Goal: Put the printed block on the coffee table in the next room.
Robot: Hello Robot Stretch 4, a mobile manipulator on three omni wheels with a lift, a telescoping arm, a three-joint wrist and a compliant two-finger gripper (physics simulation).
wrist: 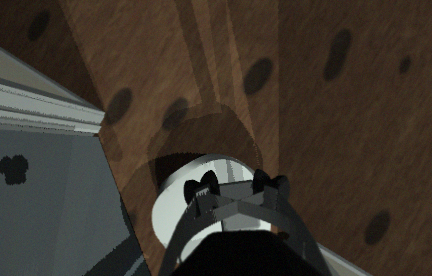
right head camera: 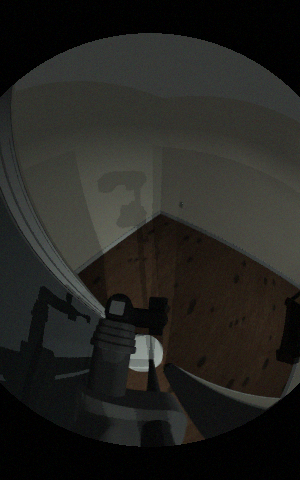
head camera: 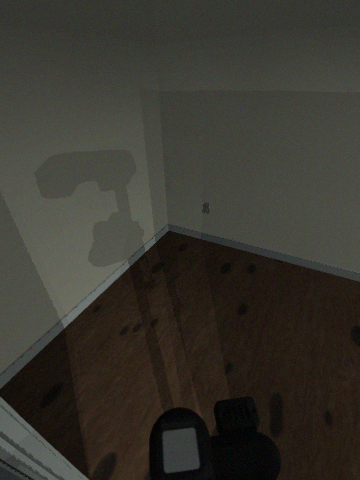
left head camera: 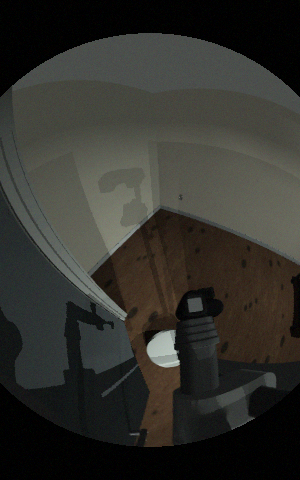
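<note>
My gripper is at the bottom middle of the wrist view, its dark fingertips apart on either side of a grey block. It is shut on this printed block, which sits between the tips above my white round base. The finger linkage partly covers the block, and its printed faces cannot be made out. In the head camera view the dark wrist parts show at the bottom, and the fingers and block are hidden. The coffee table cannot be identified in these views.
A grey-blue door panel and pale door trim stand close on the left. Walls meet in a corner ahead, with an outlet on the right wall. A dark object shows at the right edge.
</note>
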